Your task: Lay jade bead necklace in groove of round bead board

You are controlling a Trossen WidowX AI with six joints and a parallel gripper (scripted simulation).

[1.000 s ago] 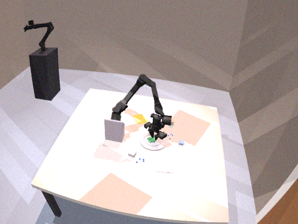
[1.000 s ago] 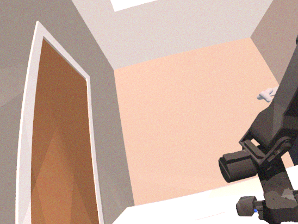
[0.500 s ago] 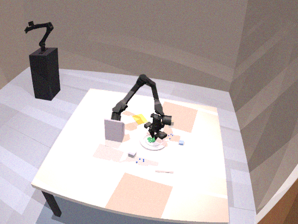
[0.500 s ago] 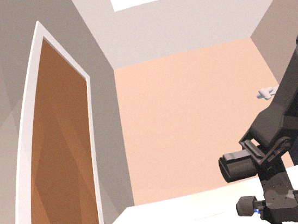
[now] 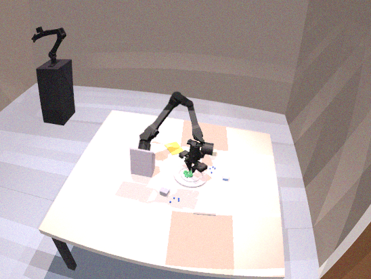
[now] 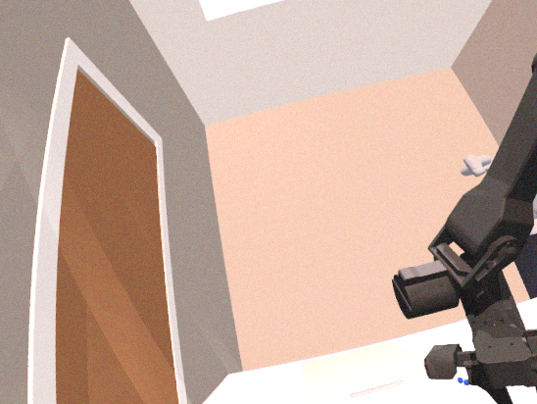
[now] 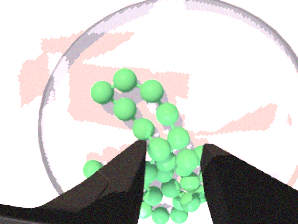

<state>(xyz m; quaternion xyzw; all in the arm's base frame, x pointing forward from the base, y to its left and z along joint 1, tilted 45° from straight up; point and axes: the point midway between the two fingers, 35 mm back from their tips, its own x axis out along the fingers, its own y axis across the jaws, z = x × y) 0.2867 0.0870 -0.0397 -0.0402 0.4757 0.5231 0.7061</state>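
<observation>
The round white bead board is 1 cm to the right of my gripper tip and 2 cm below it. The rest, counted from my gripper tip: yellow sheet: 14 cm behind, 24 cm to the left, 3 cm below; blue block: 21 cm ahead, 1 cm to the left, 2 cm below; cream block: 12 cm ahead, 23 cm to the left, 1 cm below.
</observation>
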